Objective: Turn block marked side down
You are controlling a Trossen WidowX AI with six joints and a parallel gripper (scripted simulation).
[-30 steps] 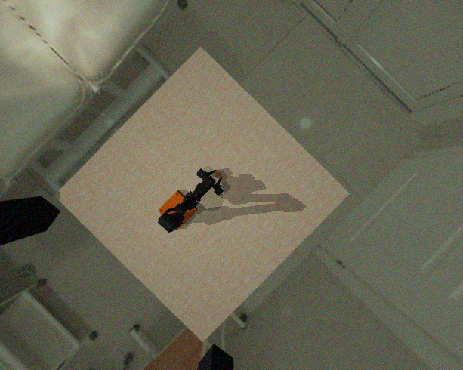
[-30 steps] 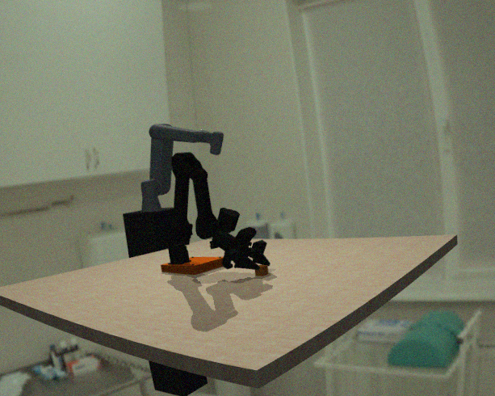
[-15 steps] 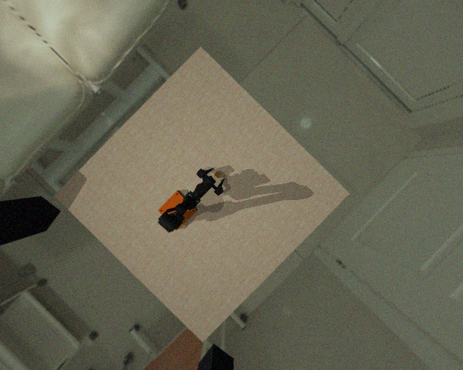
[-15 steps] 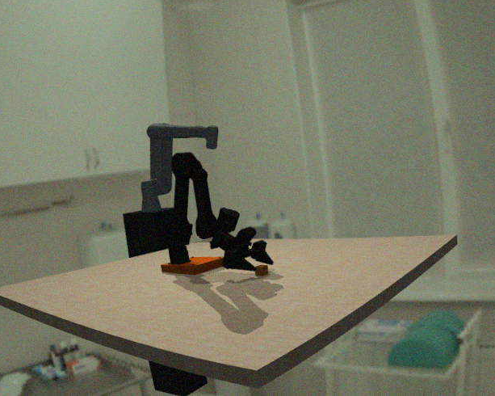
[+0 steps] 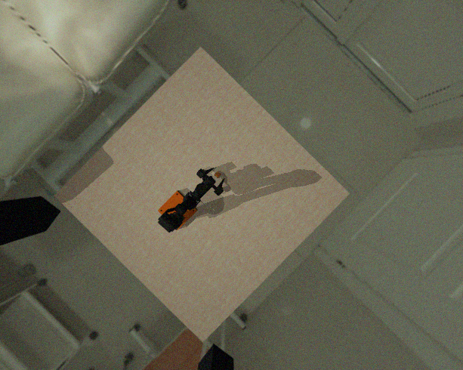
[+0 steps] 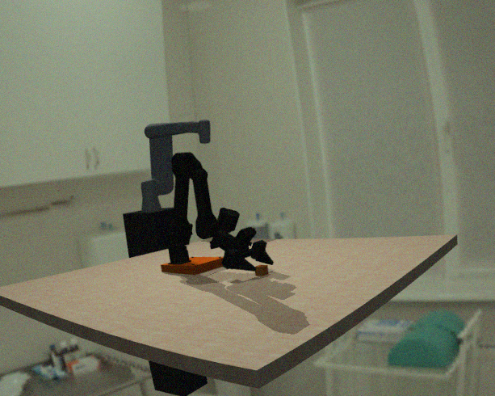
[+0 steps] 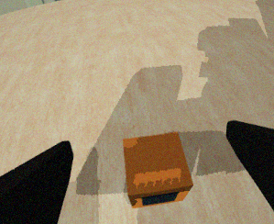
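Right now the block is 2 cm behind my gripper tip and 1 cm below it.
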